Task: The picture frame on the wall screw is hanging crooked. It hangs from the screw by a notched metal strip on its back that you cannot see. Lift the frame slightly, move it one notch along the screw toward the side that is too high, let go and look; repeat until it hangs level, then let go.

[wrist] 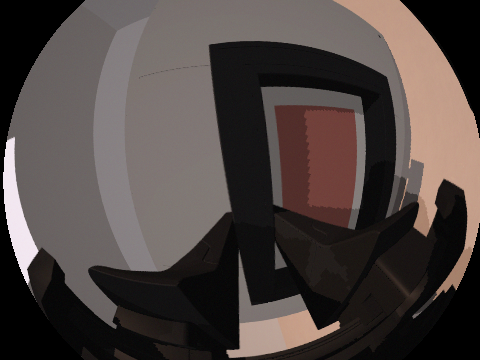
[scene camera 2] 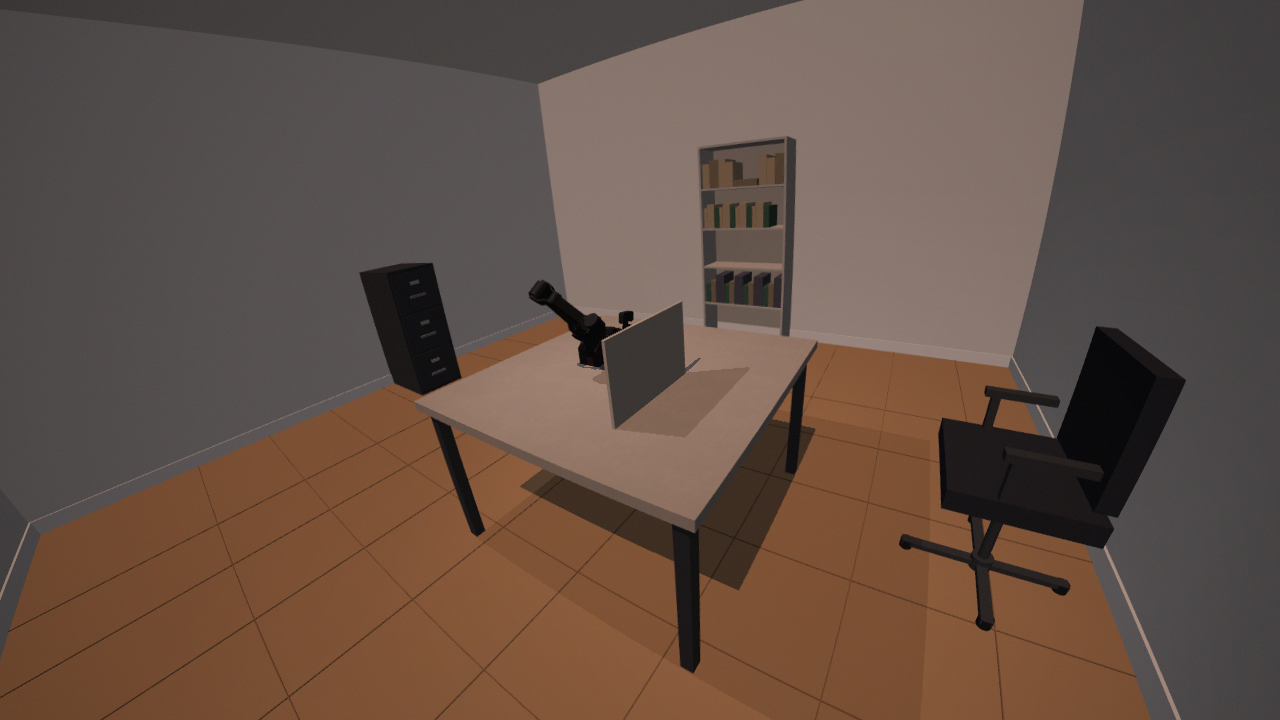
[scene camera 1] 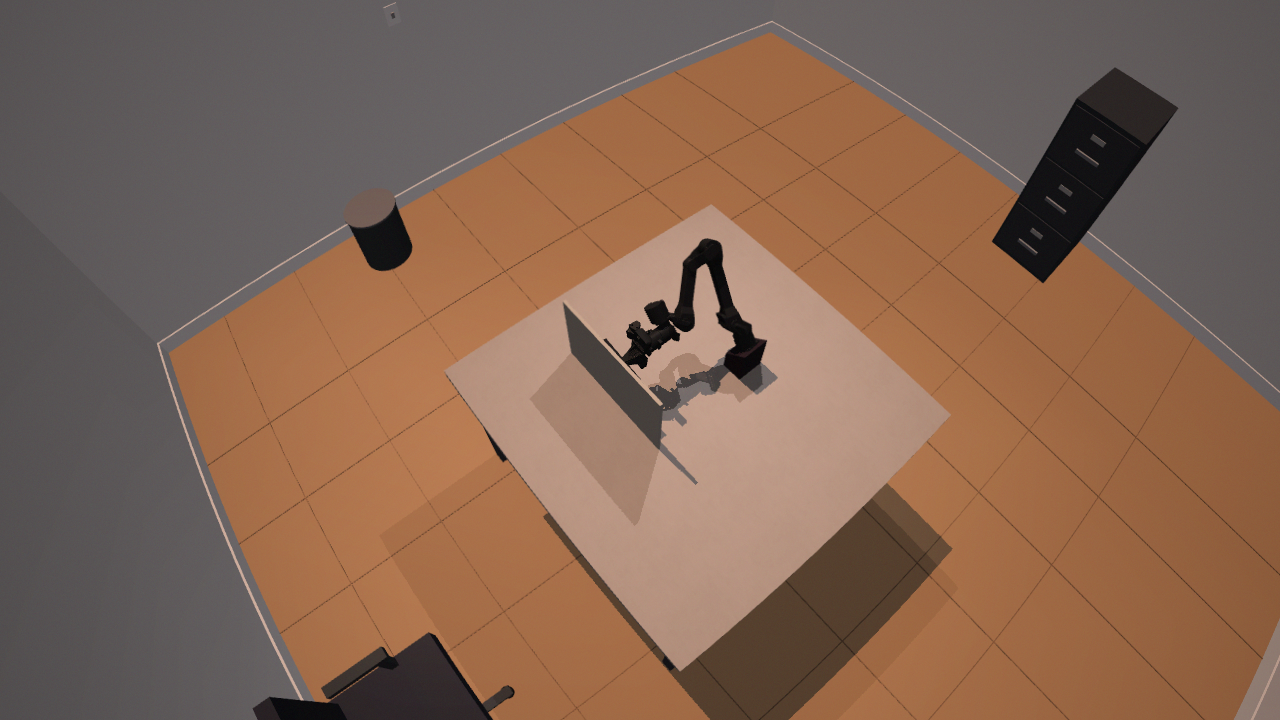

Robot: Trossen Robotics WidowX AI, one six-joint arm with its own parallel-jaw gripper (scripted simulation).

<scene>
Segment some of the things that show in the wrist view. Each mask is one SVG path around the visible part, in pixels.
The gripper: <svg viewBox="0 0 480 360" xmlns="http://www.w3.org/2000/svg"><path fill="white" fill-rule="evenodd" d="M467 203L464 189L444 179L437 188L436 216L427 237L413 228L419 201L360 231L273 205L276 247L313 324L319 331L339 321L340 329L269 355L229 357L227 349L239 349L240 344L239 244L232 212L221 216L196 247L165 271L127 271L103 265L88 269L93 283L117 305L112 321L116 329L99 319L65 285L63 269L43 248L28 264L28 276L41 311L84 360L403 360L427 336L455 295L453 285L447 293L443 289L413 319L441 287L464 251Z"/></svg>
A picture frame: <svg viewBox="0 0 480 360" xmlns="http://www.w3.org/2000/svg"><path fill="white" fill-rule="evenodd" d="M209 44L212 89L215 95L213 100L219 125L217 132L249 300L252 305L300 295L291 272L285 265L287 263L276 247L273 205L312 217L313 220L355 231L368 228L369 225L385 219L391 200L396 165L396 120L388 77L359 61L305 45L279 41Z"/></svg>
</scene>
